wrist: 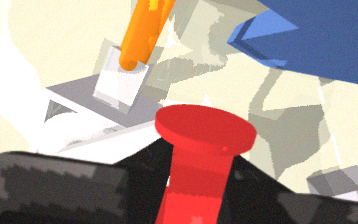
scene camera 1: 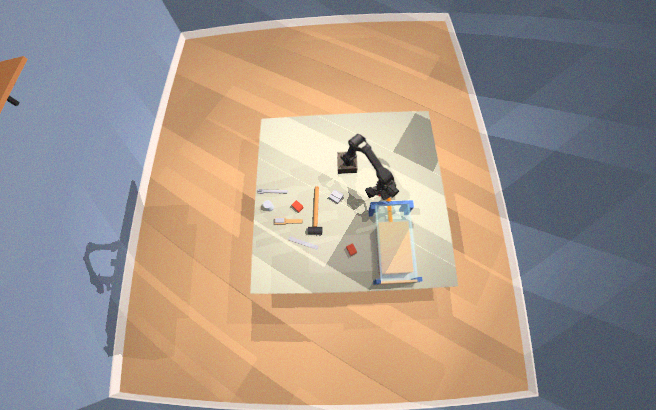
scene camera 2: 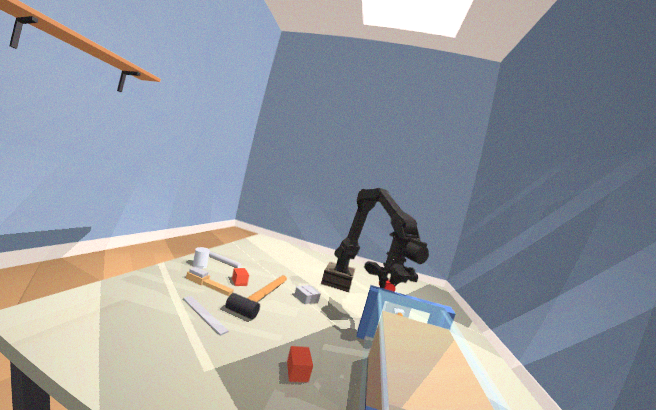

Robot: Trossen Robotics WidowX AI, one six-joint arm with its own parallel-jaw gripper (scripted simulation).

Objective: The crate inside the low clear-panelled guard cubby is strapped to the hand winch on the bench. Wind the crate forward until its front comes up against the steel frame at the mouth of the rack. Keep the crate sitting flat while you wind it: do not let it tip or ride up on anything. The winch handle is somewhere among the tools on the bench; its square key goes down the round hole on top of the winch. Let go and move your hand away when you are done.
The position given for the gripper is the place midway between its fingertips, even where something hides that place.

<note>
In view: the gripper (scene camera 2: 384, 294), a crank arm (wrist: 114, 146) and a hammer (scene camera 2: 249, 307).
The gripper shows as well in the wrist view (wrist: 192, 140). The wrist view misses the hammer: it is out of frame.
</note>
